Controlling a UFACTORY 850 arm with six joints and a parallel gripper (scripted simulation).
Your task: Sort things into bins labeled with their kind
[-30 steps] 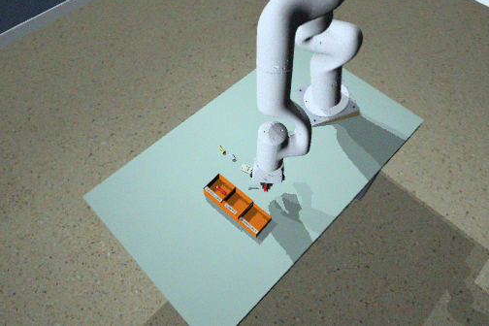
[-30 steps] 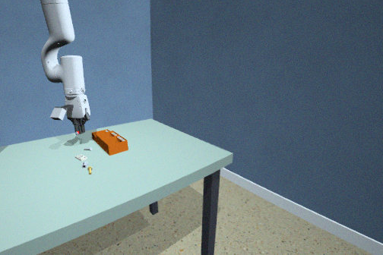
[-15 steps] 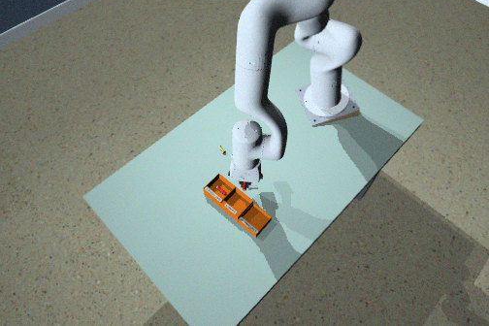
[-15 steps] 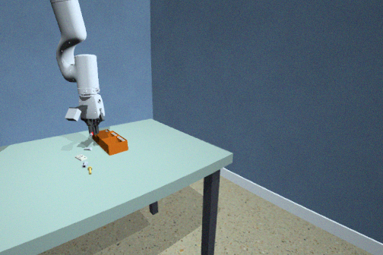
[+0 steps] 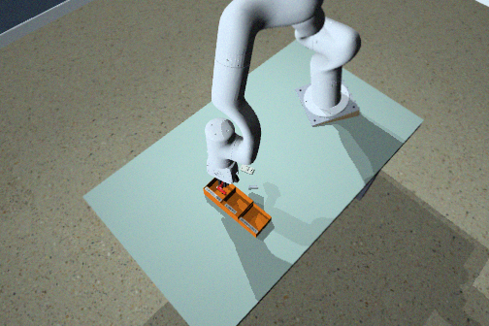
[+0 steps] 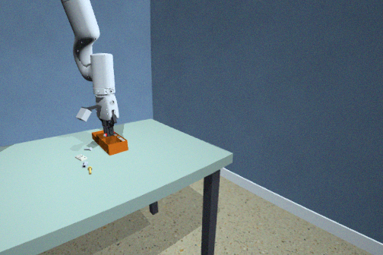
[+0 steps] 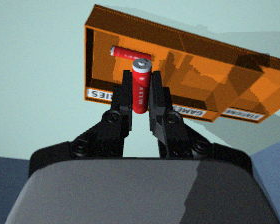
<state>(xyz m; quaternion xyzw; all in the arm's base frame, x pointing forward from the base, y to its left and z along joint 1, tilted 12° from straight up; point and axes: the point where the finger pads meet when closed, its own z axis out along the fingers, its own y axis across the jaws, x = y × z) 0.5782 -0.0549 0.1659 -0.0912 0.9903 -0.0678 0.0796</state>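
The white domino is 13 cm behind my hand, 1 cm to the left of it and 8 cm below it. Round my hand: grey bolt 7 cm behind, 7 cm to the left, 8 cm below; orange bin row 2 cm ahead, 7 cm to the left, 7 cm below; grey piece 13 cm behind, 7 cm to the right, 8 cm below.
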